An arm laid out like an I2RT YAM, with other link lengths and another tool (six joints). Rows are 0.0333 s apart.
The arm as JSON. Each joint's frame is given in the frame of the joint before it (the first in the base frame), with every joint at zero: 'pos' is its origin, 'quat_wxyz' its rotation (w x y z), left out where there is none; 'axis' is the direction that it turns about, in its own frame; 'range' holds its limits. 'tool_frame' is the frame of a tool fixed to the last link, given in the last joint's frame.
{
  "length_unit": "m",
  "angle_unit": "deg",
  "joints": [
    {
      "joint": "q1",
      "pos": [
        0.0,
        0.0,
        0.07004
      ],
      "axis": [
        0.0,
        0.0,
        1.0
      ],
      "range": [
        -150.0,
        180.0
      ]
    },
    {
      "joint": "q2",
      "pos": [
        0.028,
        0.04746,
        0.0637
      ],
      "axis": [
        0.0,
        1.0,
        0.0
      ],
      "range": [
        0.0,
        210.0
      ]
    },
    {
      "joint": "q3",
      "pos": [
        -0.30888,
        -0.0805,
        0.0
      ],
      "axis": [
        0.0,
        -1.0,
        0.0
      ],
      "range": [
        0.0,
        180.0
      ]
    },
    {
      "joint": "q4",
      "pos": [
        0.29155,
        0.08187,
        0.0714
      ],
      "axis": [
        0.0,
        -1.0,
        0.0
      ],
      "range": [
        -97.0,
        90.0
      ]
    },
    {
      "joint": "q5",
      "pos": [
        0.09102,
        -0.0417,
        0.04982
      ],
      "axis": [
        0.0,
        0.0,
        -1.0
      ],
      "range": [
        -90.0,
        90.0
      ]
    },
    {
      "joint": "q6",
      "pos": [
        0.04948,
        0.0,
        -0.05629
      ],
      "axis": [
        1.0,
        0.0,
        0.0
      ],
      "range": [
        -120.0,
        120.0
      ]
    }
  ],
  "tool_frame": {
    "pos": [
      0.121,
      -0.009,
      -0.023
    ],
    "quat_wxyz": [
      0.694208,
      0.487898,
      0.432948,
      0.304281
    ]
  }
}
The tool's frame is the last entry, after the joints.
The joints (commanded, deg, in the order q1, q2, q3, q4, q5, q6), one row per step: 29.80, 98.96, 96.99, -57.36, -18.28, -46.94; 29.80, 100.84, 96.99, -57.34, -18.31, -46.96; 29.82, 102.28, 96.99, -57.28, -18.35, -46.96; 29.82, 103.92, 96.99, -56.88, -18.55, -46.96; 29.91, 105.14, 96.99, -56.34, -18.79, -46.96; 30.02, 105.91, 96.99, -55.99, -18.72, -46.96; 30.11, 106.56, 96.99, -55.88, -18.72, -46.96; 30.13, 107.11, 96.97, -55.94, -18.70, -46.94; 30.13, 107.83, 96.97, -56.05, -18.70, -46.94; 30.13, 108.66, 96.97, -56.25, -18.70, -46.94; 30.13, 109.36, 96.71, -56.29, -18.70, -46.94; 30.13, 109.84, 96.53, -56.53, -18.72, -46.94; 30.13, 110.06, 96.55, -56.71, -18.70, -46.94
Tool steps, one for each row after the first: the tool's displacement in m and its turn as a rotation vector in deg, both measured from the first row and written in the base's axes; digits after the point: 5 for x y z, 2 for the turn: 0.00365, 0.00219, -0.01515, -0.91, 1.62, 0.03; 0.00618, 0.00397, -0.02675, -1.56, 2.83, 0.07; 0.00982, 0.00674, -0.03941, -2.03, 4.00, 0.17; 0.01261, 0.01007, -0.04846, -2.18, 4.69, 0.37; 0.01443, 0.01200, -0.05434, -2.45, 5.02, 0.44; 0.01514, 0.01334, -0.05961, -2.72, 5.49, 0.53; 0.01538, 0.01362, -0.06448, -3.05, 6.03, 0.52; 0.01570, 0.01380, -0.07070, -3.46, 6.75, 0.52; 0.01572, 0.01381, -0.07798, -3.97, 7.65, 0.52; 0.01519, 0.01351, -0.08565, -4.47, 8.51, 0.51; 0.01393, 0.01284, -0.09117, -4.90, 9.30, 0.52; 0.01350, 0.01252, -0.09313, -5.11, 9.62, 0.51
